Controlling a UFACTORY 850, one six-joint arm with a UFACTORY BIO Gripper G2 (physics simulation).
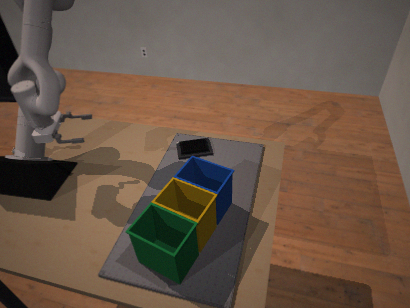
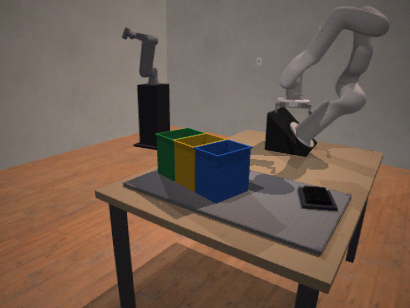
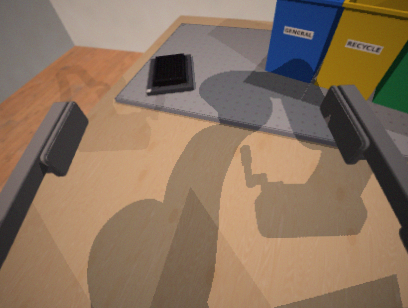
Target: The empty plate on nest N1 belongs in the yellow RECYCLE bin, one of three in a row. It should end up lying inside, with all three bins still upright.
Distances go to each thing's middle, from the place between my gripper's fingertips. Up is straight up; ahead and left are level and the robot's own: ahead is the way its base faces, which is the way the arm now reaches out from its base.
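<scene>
There is the green bin (image 1: 164,241), 370 mm ahead of my gripper, 410 mm to the right of it and 160 mm below it. The yellow recycle bin (image 1: 199,205) I find 160 mm below my gripper, 290 mm to the right of it and 430 mm ahead, while the blue bin (image 2: 222,168) is 170 mm to the right of my gripper, 480 mm ahead of it and 160 mm below. And the black plate (image 3: 169,70): I see my gripper a good way above it, a good way to the right of it and far short of it.
</scene>
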